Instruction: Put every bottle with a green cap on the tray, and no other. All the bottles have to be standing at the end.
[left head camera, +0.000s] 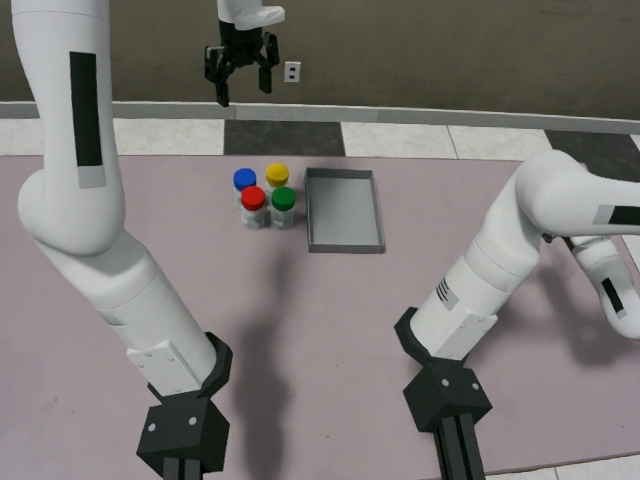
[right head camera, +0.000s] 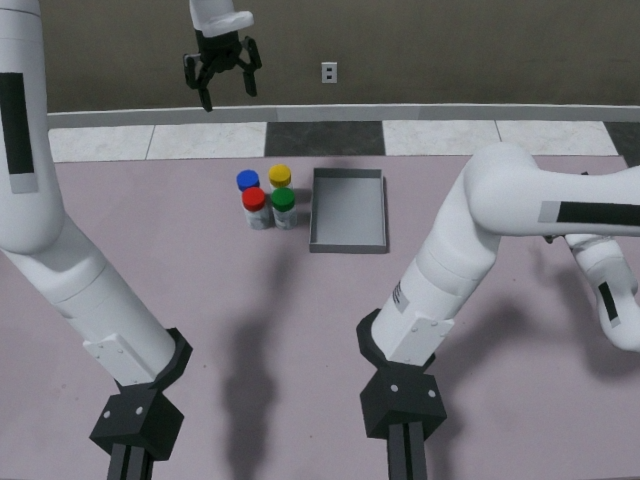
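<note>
A bottle with a green cap (left head camera: 282, 208) (right head camera: 284, 208) stands left of the grey tray (left head camera: 345, 249) (right head camera: 347, 249), off it. It is at the front right of a tight group with a red-capped bottle (left head camera: 253, 209) (right head camera: 255, 209), a blue-capped bottle (left head camera: 244, 179) (right head camera: 248, 180) and a yellow-capped bottle (left head camera: 277, 176) (right head camera: 280, 176), all upright. The tray is empty. My left gripper (left head camera: 244, 93) (right head camera: 229, 97) is open and empty, high above the bottles' level. My right gripper (left head camera: 554, 238) (right head camera: 553, 238) is mostly hidden behind its own arm at the right; its fingers cannot be made out.
My left arm rises along the left side. My right arm bends out to the right, its elbow (left head camera: 550, 191) (right head camera: 498, 191) right of the tray. A pinkish table top (left head camera: 320, 320) (right head camera: 320, 320) carries everything, and a wall (left head camera: 439, 51) (right head camera: 439, 51) stands behind.
</note>
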